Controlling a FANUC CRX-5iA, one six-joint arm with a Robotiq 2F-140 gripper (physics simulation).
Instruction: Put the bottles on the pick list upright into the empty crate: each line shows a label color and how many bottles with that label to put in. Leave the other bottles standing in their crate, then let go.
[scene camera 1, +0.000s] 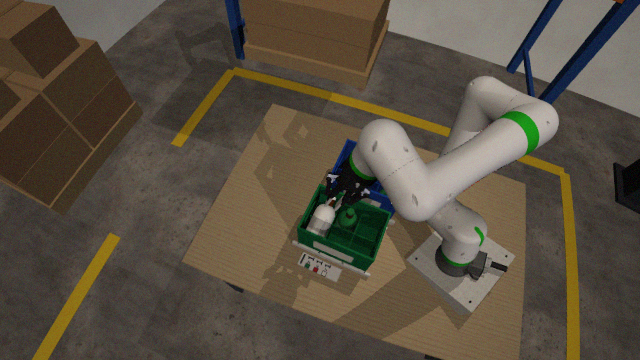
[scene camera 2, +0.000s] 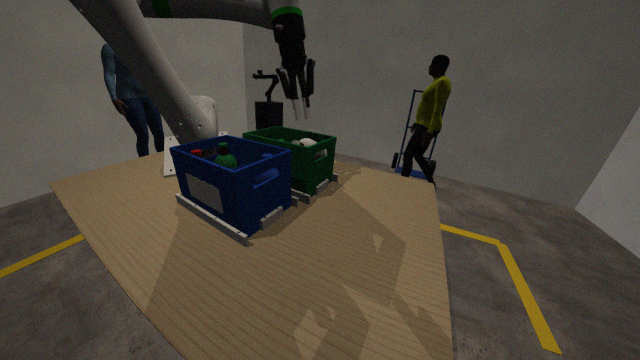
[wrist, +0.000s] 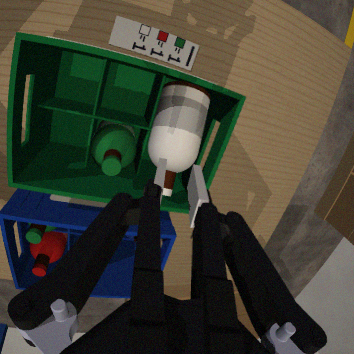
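Pixels of known places: gripper, between the fingertips: (scene camera 1: 331, 205) (scene camera 2: 303, 119) (wrist: 176, 173); arm's base, origin of its link: (scene camera 1: 454, 259) (scene camera 2: 205, 150).
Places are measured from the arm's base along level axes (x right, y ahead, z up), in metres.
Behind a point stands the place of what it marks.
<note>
The white bottle (scene camera 1: 322, 216) @[x -0.130, y 0.507, z 0.121 m] (scene camera 2: 308, 142) @[x -0.092, y 0.526, z 0.122 m] (wrist: 180, 122) @[x -0.147, y 0.498, z 0.112 m] leans strongly in an end section of the green crate (scene camera 1: 360, 257) @[x -0.196, y 0.332, z 0.114 m] (scene camera 2: 320, 167) @[x -0.109, y 0.567, z 0.042 m] (wrist: 13, 110) @[x -0.106, y 0.301, z 0.126 m], its brown neck toward the blue crate (scene camera 1: 342, 152) @[x 0.139, y 0.562, z 0.126 m] (scene camera 2: 274, 197) @[x 0.095, y 0.563, z 0.018 m] (wrist: 30, 205) @[x 0.043, y 0.324, z 0.097 m]. A green bottle (scene camera 1: 347, 218) @[x -0.078, y 0.431, z 0.081 m] (wrist: 114, 145) @[x -0.081, y 0.429, z 0.080 m] stands in the green crate beside it. The blue crate holds a red bottle (scene camera 2: 196, 152) @[x 0.183, y 0.356, z 0.115 m] (wrist: 48, 246) @[x 0.154, y 0.353, z 0.072 m] and a green bottle (scene camera 2: 226, 160) @[x 0.101, y 0.362, z 0.071 m] (wrist: 35, 234) @[x 0.083, y 0.339, z 0.116 m]. My gripper (scene camera 1: 336, 201) @[x -0.108, y 0.490, z 0.188 m] (scene camera 2: 302, 118) @[x -0.108, y 0.490, z 0.188 m] (wrist: 176, 173) @[x -0.108, y 0.490, z 0.188 m] is partly open and empty, above the white bottle's neck. The pick list (scene camera 1: 320, 266) @[x -0.247, y 0.445, z -0.045 m] (wrist: 154, 42) @[x -0.249, y 0.446, z -0.045 m] shows white, red and green squares.
The two crates stand side by side on the wooden table (scene camera 1: 235, 225) @[x -0.266, y 0.815, z -0.047 m] (scene camera 2: 320, 260) @[x 0.141, y 0.744, z -0.047 m]. Light rails (scene camera 2: 212, 220) @[x 0.227, y 0.475, z -0.025 m] edge them. The arm hides part of the blue crate in scene camera 1. A person in yellow (scene camera 2: 435, 107) stands beyond the table near a hand truck (scene camera 2: 411, 112).
</note>
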